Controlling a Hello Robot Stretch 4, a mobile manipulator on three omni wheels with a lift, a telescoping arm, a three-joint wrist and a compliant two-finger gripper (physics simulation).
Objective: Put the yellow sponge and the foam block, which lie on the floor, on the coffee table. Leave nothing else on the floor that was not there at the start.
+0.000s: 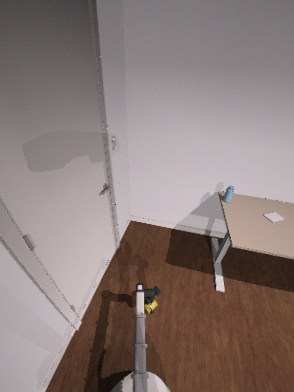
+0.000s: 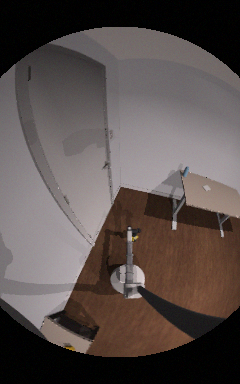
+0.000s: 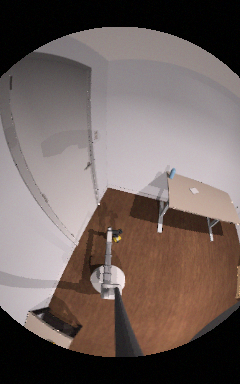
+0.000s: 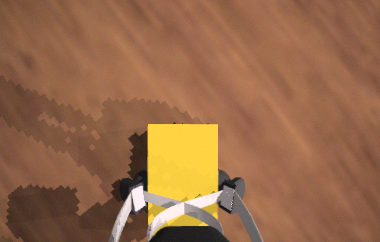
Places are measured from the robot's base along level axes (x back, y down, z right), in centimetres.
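Pixels of known places: gripper, fingertip midpoint: [image 1: 149, 307] [image 2: 132, 238] [image 3: 115, 239] [image 4: 181, 184].
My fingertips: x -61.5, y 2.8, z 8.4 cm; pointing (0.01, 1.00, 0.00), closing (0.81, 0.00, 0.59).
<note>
Ahead of a thing's pixels: the offset from my fingertips to its top centre. Level surfaces: height alone.
The yellow sponge {dz +1.2, dx -0.7, dy -4.7 cm} [image 4: 182, 155] [image 1: 154, 303] [image 2: 135, 238] [image 3: 117, 239], a plain yellow block, is at the floor in front of my base. My gripper [image 4: 181, 184] [image 1: 150, 303] points down over it and is shut on it, with one dark fingertip against each long side. The near end of the sponge is partly hidden by the finger strips and the black gripper body. Whether it touches the floor is hard to tell. I cannot make out the foam block for certain. A small yellow thing [image 2: 69, 347] lies on a low pale-topped piece of furniture [image 2: 57, 335] [image 3: 45, 330] at the bottom left.
A light wooden table {dy -72.0 cm} [image 1: 252, 235] [image 2: 207, 201] [image 3: 197, 202] with metal legs stands at the right. It bears a blue bottle {dz +78.8, dx -66.3, dy -88.5 cm} [image 1: 229, 194] and a flat white thing {dz +111.8, dx -40.1, dy -73.0 cm} [image 1: 273, 217]. A door [image 1: 55, 150] and wall are close on the left. Part of a light wooden object [image 3: 238, 282] shows at the far right.
</note>
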